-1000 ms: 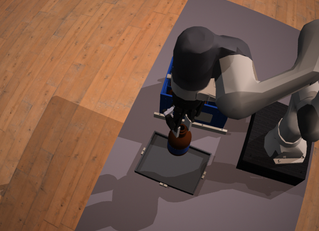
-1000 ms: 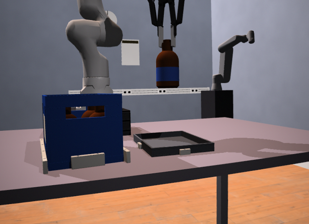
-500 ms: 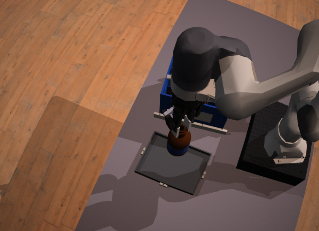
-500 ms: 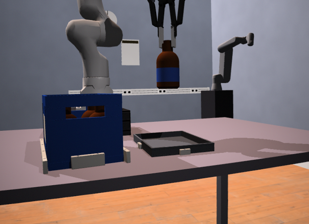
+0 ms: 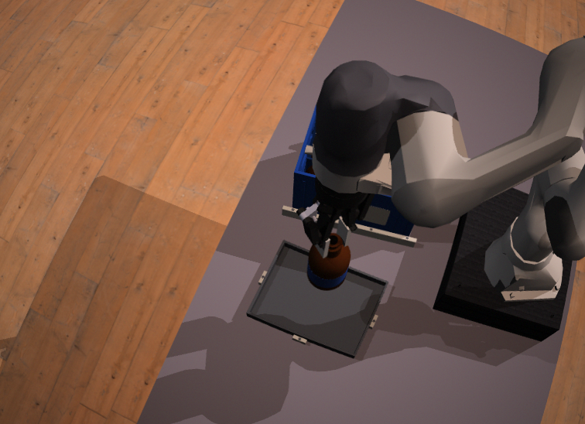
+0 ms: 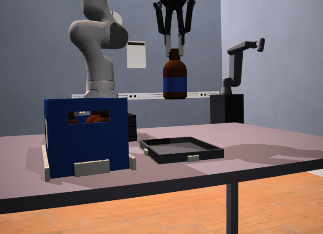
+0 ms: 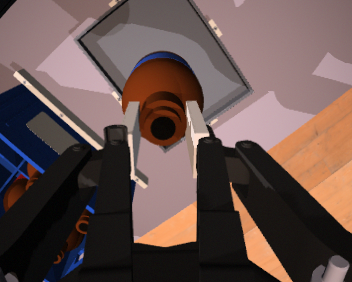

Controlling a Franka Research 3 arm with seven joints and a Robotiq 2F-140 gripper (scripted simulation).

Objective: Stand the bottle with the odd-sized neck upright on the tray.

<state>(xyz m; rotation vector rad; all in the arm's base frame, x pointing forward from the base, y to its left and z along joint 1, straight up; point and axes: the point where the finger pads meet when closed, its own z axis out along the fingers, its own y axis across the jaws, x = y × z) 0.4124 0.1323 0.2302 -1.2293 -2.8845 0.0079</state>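
Now: the bottle 90 mm below my hand. The rest, counted from my hand: crate 30 mm behind, 280 mm to the right, 250 mm below; then dark tray 320 mm below.
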